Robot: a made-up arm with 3 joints.
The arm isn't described. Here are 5 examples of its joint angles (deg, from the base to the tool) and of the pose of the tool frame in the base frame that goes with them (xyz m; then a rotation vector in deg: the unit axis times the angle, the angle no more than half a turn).
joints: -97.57 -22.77 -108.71
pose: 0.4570 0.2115 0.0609 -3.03 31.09 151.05
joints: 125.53 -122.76 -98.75
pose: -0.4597 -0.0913 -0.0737 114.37 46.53 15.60
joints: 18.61 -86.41 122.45
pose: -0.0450 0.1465 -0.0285 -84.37 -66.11 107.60
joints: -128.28 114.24 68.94
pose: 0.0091 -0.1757 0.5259 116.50 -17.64 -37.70
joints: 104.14 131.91 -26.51
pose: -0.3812 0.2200 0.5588 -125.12 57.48 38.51
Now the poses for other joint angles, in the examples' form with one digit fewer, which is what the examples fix.
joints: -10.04 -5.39 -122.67
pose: -0.184 0.454 0.151 5.7 -3.8 -132.6
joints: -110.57 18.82 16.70
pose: 0.345 0.348 0.328 18.9 9.4 -92.9
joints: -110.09 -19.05 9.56
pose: 0.357 0.340 0.022 -18.8 -10.9 -99.5
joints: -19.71 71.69 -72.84
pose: 0.007 0.434 0.564 -35.4 70.7 -79.1
